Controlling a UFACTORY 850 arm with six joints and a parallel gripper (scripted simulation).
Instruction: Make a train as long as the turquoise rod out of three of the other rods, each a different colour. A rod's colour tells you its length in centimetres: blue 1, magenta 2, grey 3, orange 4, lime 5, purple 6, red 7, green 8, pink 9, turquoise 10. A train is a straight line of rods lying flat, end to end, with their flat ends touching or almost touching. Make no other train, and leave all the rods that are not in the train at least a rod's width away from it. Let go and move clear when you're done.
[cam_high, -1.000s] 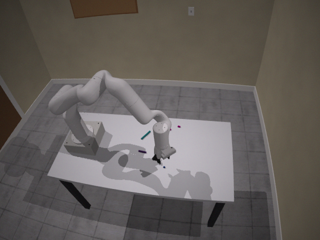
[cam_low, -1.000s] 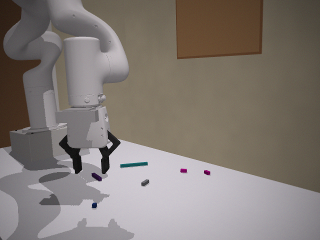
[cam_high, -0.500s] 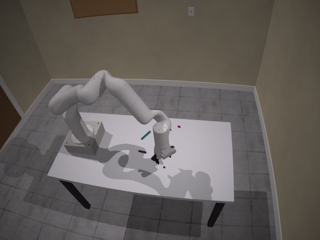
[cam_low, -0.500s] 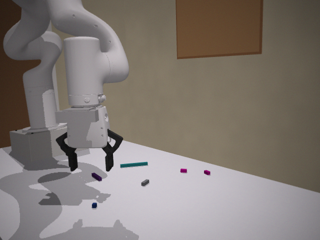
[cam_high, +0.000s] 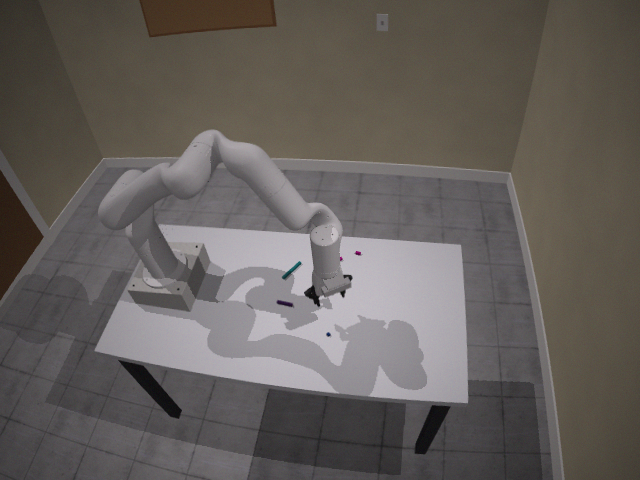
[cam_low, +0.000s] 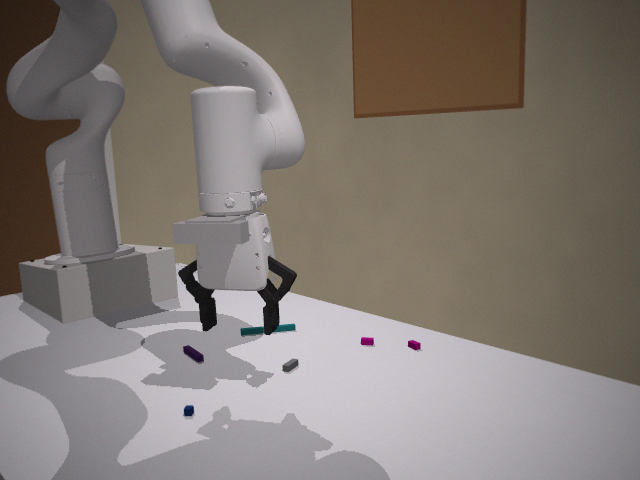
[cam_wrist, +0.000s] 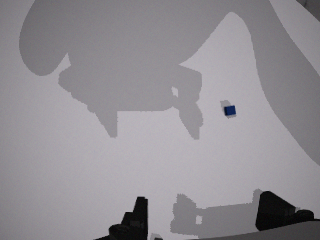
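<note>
Now: hand 1 cm past the grey rod, 10 cm to the right of it and 10 cm above it. The rest, counted from my hand: blue rod (1 cm behind, 9 cm to the right, 10 cm below); then purple rod (17 cm behind, 4 cm to the left, 10 cm below); then turquoise rod (16 cm behind, 20 cm to the left, 10 cm below).
</note>
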